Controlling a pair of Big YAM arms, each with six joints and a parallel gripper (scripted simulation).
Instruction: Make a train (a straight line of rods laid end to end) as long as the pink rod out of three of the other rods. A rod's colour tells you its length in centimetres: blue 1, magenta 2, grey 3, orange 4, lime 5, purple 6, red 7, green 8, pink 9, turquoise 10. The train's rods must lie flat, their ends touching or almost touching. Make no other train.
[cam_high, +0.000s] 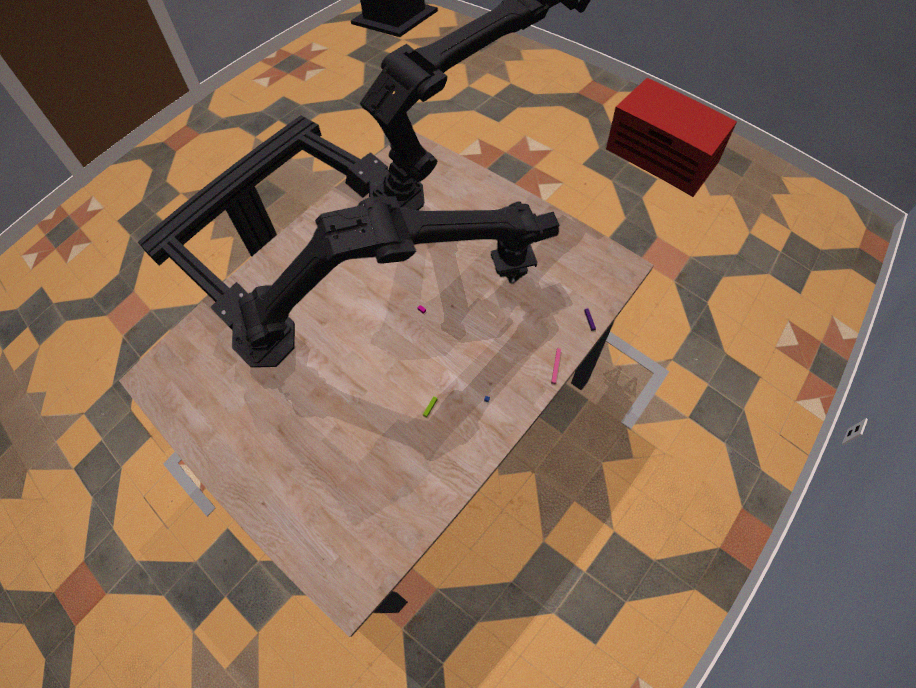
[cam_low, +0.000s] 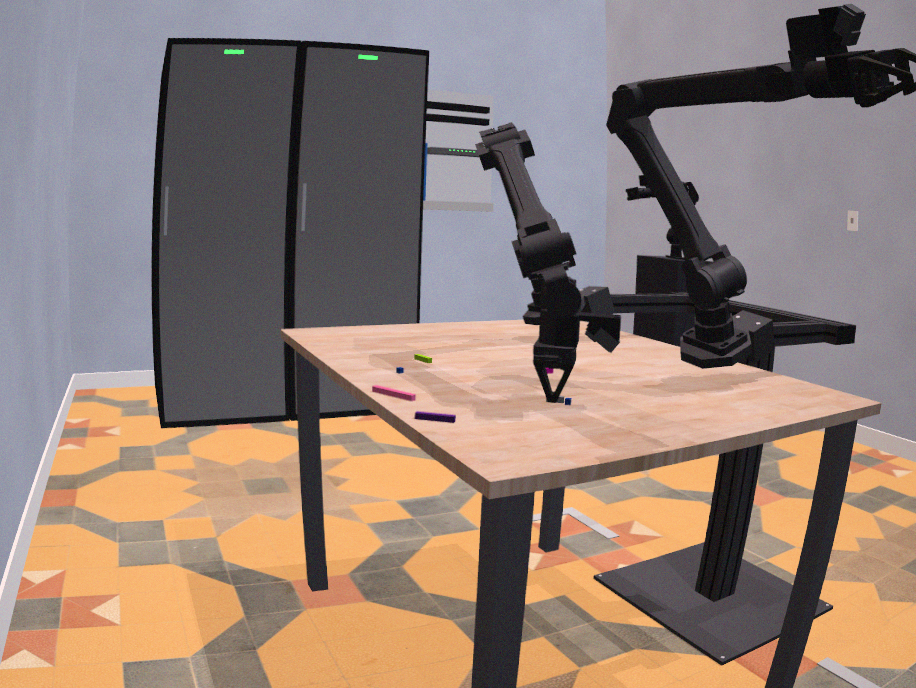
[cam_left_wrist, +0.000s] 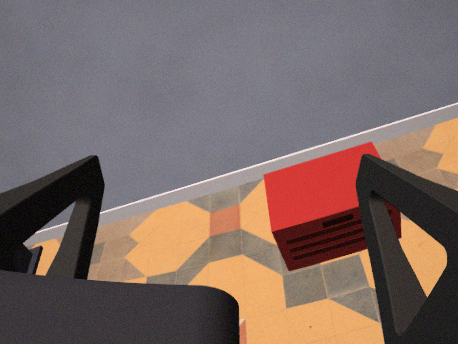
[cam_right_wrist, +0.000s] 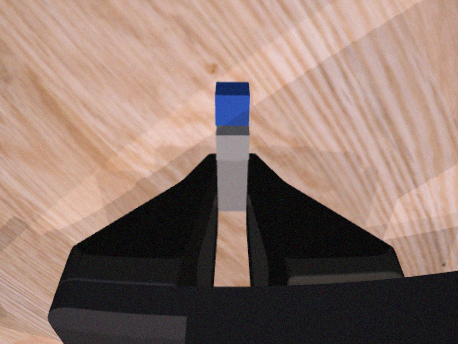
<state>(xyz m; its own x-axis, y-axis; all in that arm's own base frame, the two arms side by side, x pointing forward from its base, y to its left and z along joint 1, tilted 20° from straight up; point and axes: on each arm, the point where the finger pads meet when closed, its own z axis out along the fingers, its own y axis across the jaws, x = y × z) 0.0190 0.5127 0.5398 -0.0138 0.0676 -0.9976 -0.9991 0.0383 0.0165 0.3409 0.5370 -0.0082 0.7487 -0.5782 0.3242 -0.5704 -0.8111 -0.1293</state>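
My right gripper is now right at the grey rod. Round my right hand: lime rod: 40 cm to the right, 3 cm ahead, 1 cm below.
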